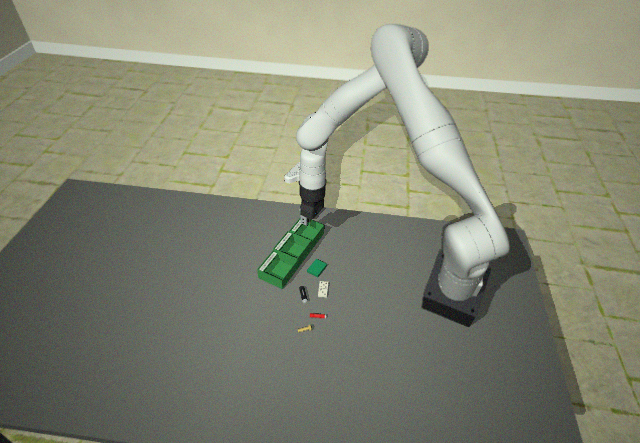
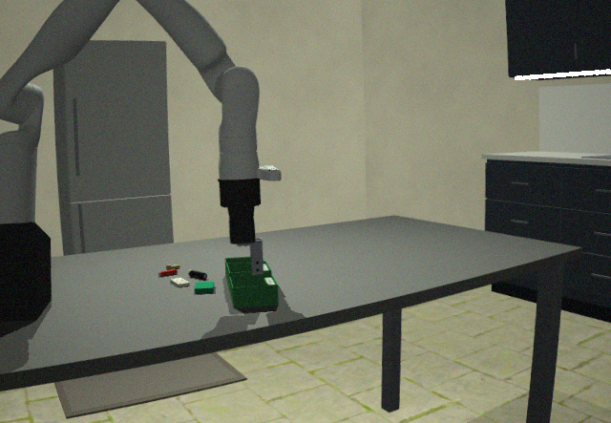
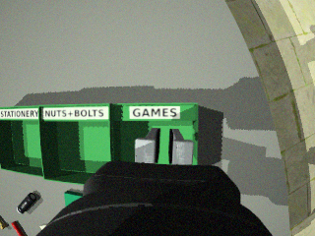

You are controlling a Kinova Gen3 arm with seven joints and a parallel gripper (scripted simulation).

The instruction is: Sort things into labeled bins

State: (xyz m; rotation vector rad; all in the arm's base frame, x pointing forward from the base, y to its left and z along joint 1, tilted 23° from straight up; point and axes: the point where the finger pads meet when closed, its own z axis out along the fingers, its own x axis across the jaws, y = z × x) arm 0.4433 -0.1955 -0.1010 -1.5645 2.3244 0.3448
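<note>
Right now the green three-compartment bin is 9 cm to the left of my hand, 5 cm below it and 2 cm ahead of it. The rest, counted from my hand: green block (13 cm to the left, 7 cm below, 6 cm behind); black battery (23 cm to the left, 7 cm below, 4 cm behind); white domino-like tile (20 cm to the left, 10 cm behind, 7 cm below).
</note>
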